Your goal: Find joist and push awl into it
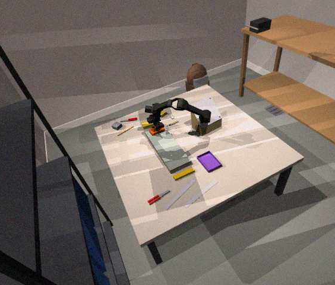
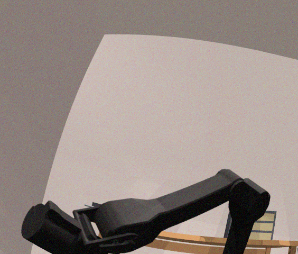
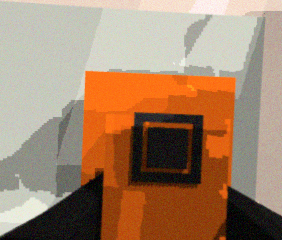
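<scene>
My gripper tip is 520 mm to the right of the yellow block, 60 mm above it and 10 mm short of it. Also, from my gripper tip: orange stud finder (20 mm above); then awl (170 mm behind, 60 mm below, 50 mm to the right); then pencil (230 mm ahead, 220 mm to the right, 60 mm below).
</scene>
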